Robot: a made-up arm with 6 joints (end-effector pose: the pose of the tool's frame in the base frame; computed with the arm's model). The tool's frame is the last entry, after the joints. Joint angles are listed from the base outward.
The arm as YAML. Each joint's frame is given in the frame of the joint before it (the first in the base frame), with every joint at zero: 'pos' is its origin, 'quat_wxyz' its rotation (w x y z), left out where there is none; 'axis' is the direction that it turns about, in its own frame. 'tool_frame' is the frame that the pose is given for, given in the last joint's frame.
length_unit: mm
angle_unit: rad
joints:
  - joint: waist
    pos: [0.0, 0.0, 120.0]
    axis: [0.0, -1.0, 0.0]
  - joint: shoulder
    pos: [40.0, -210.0, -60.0]
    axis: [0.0, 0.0, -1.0]
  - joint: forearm
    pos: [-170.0, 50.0, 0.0]
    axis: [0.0, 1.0, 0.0]
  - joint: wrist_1
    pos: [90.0, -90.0, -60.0]
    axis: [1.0, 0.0, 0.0]
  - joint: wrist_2
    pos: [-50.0, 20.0, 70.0]
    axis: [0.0, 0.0, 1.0]
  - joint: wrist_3
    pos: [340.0, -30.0, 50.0]
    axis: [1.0, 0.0, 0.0]
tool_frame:
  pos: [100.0, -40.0, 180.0]
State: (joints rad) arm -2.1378 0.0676 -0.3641 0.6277 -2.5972 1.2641
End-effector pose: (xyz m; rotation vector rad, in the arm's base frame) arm 0.1484 -0.3094 0.6995 -1.5149 -0.2619 -1.9318
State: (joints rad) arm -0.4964 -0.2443 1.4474 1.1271 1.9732 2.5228
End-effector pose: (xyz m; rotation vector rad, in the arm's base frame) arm 0.1386 0.0274 0.0677 -1.8232 -0.6603 0.2949
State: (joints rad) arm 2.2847 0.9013 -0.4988 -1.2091 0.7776 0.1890
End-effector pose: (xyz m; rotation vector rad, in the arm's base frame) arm -0.2903 -0.2445 0.4989 0.0261 -1.5236 -1.1498
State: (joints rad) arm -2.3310 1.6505 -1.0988 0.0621 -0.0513 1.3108
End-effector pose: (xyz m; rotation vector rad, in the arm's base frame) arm 0.4302 -0.1839 0.0184 -0.4517 0.7179 -0.3468
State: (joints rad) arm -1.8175 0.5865 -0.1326 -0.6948 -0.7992 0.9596
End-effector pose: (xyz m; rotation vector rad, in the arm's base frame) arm 0.3464 -0.4108 0.1500 -0.8138 0.8389 -0.7243
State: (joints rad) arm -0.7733 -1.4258 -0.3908 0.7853 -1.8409 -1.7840
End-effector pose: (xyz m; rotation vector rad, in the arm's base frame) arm 0.1314 -0.2675 -0.4278 -1.1396 1.3614 1.0580
